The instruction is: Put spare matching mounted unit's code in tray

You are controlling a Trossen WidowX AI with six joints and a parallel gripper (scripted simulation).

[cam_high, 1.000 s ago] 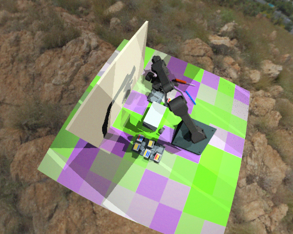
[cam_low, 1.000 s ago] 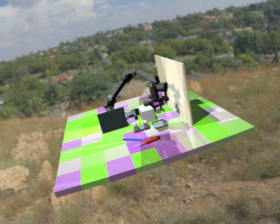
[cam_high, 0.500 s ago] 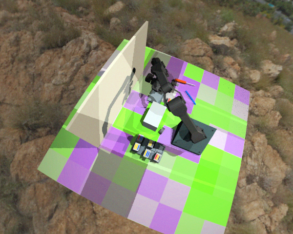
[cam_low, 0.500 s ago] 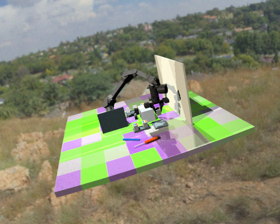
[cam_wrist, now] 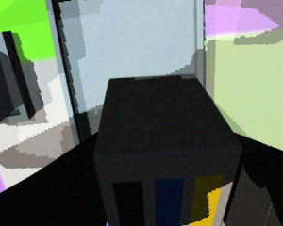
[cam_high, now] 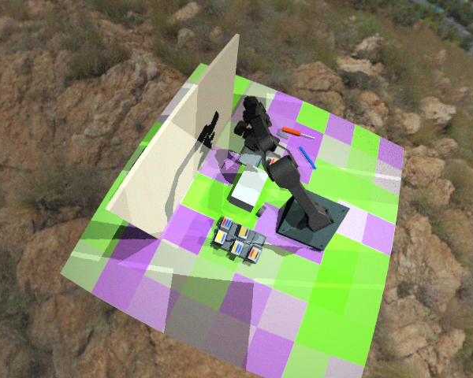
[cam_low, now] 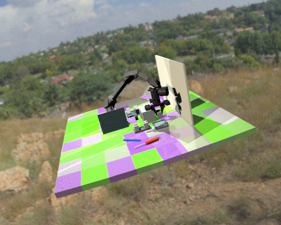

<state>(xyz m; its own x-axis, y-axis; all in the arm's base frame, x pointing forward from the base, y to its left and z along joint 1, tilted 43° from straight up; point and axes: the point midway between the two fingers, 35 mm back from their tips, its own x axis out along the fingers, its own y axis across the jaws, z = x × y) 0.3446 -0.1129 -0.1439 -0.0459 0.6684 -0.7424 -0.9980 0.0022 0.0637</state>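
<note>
My gripper tip is now 7 cm above the grey tray and 1 cm past it. Also, from my gripper tip: mounted unit 19 cm to the left, 6 cm behind, 3 cm below; dark spare block 3 cm above; blue pen 25 cm behind, 12 cm to the right, 7 cm below.
</note>
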